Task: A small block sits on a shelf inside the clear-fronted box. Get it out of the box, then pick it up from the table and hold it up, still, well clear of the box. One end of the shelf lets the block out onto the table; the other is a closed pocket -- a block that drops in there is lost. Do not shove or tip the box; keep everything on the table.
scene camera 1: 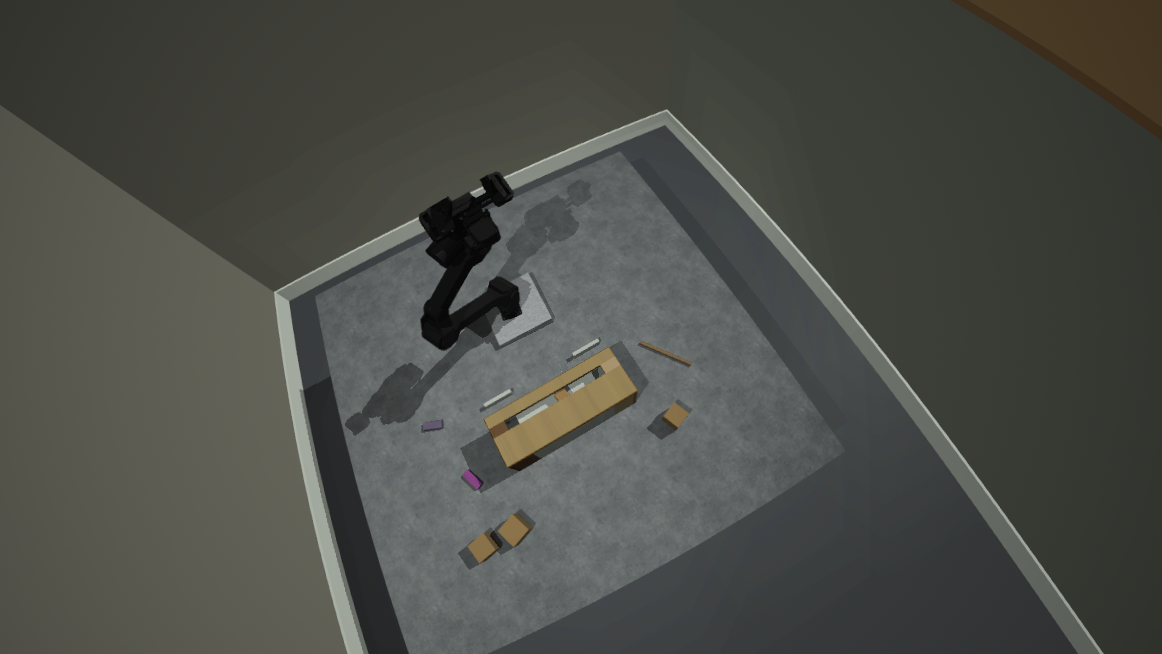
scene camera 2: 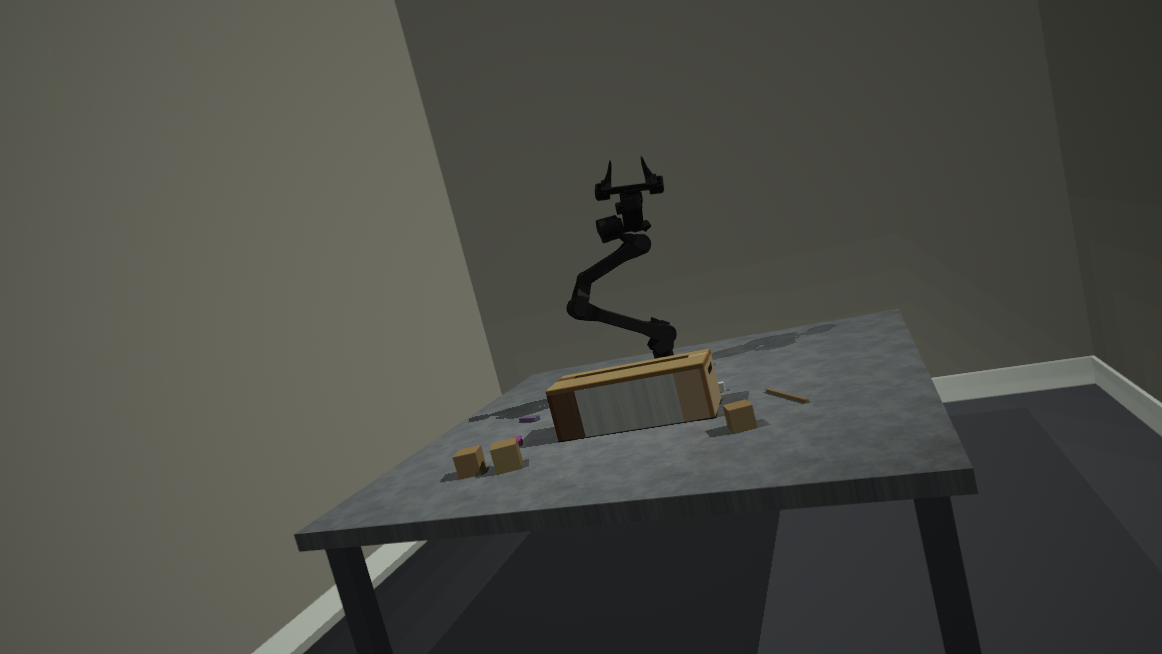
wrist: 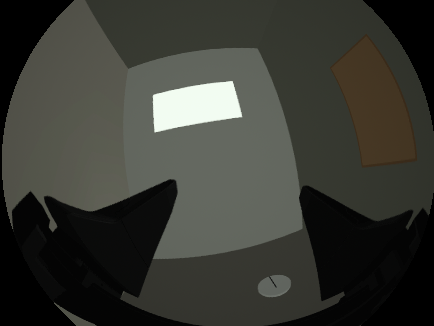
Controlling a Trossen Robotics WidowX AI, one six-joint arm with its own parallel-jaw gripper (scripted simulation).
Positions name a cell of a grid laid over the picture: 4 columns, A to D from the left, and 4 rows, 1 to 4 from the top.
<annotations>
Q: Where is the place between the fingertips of the gripper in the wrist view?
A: C3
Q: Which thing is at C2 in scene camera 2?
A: The gripper.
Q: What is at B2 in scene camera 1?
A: The gripper.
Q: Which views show the long wooden box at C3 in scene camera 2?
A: Scene camera 1 and scene camera 2 only.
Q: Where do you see a long wooden box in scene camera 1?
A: B3
</annotations>
